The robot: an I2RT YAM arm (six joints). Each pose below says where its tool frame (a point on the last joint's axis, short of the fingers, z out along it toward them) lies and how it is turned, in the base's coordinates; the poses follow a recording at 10 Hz.
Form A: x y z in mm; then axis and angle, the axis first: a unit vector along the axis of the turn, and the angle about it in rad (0 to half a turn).
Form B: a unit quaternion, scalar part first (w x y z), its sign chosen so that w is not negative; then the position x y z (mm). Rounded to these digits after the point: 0 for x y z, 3 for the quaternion.
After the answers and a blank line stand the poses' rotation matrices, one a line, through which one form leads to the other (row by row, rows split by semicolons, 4 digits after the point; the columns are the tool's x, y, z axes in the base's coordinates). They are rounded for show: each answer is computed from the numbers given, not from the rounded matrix.
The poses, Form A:
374 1 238 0.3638 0.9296 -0.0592 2.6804
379 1 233 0.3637 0.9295 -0.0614 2.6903
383 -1 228 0.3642 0.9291 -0.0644 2.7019
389 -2 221 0.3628 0.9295 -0.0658 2.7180
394 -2 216 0.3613 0.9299 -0.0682 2.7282
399 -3 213 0.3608 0.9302 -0.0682 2.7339
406 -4 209 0.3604 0.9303 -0.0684 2.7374
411 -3 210 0.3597 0.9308 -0.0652 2.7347
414 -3 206 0.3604 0.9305 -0.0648 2.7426
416 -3 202 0.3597 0.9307 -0.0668 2.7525
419 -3 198 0.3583 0.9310 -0.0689 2.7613
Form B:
0.229 0.354 0.905 -0.058 374 1 238
0.224 0.354 0.906 -0.060 379 1 233
0.218 0.355 0.907 -0.063 383 -1 228
0.210 0.355 0.909 -0.064 389 -2 221
0.205 0.354 0.910 -0.067 394 -2 216
0.202 0.353 0.911 -0.067 399 -3 213
0.201 0.353 0.911 -0.067 406 -4 209
0.202 0.352 0.912 -0.064 411 -3 210
0.198 0.353 0.912 -0.064 414 -3 206
0.193 0.353 0.913 -0.066 416 -3 202
0.189 0.352 0.914 -0.068 419 -3 198

-0.6447 0.6674 0.3729; 0.6147 0.7425 -0.2662; -0.4545 0.0576 -0.8889
-0.6486 0.6690 0.3630; 0.6155 0.7415 -0.2670; -0.4478 0.0502 -0.8927
-0.6522 0.6720 0.3508; 0.6171 0.7394 -0.2690; -0.4402 0.0410 -0.8970
-0.6600 0.6717 0.3364; 0.6176 0.7401 -0.2661; -0.4277 0.0322 -0.9033
-0.6657 0.6711 0.3264; 0.6163 0.7410 -0.2667; -0.4208 0.0236 -0.9069
-0.6684 0.6707 0.3216; 0.6166 0.7414 -0.2647; -0.4160 0.0214 -0.9091
-0.6701 0.6704 0.3185; 0.6166 0.7417 -0.2639; -0.4132 0.0196 -0.9104
-0.6702 0.6681 0.3234; 0.6165 0.7436 -0.2588; -0.4134 0.0259 -0.9102
-0.6719 0.6696 0.3166; 0.6192 0.7423 -0.2559; -0.4064 0.0242 -0.9134
-0.6762 0.6698 0.3068; 0.6192 0.7423 -0.2561; -0.3993 0.0168 -0.9167
-0.6809 0.6690 0.2980; 0.6178 0.7432 -0.2567; -0.3932 0.0093 -0.9194

